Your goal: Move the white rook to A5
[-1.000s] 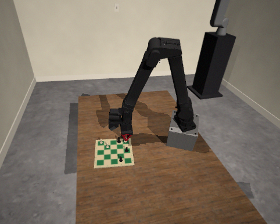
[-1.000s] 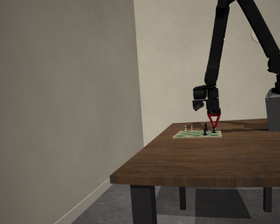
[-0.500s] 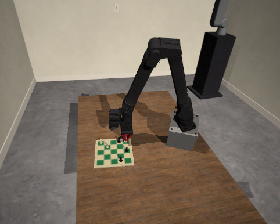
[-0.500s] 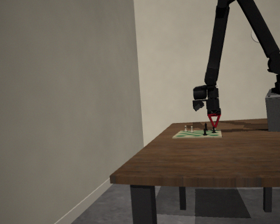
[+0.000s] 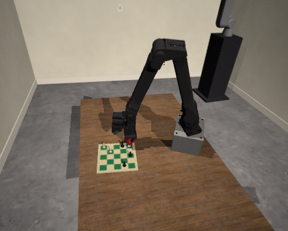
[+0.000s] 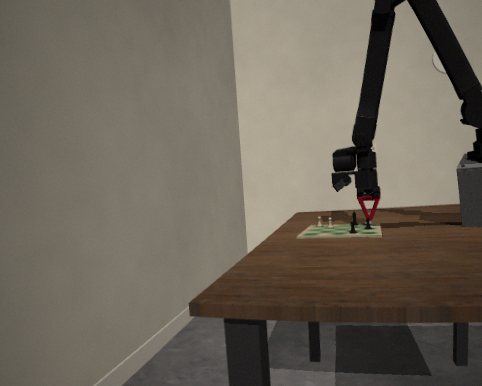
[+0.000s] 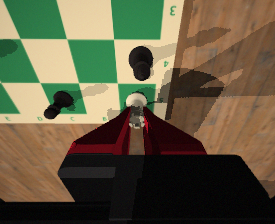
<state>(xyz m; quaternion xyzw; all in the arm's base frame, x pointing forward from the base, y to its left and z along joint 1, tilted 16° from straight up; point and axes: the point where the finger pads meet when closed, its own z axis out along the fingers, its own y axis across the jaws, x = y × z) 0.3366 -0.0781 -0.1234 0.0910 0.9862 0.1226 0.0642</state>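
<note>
My hand is right at the white rook. Also, from my hand: chessboard (90 mm ahead, 60 mm to the left, 30 mm below).
</note>
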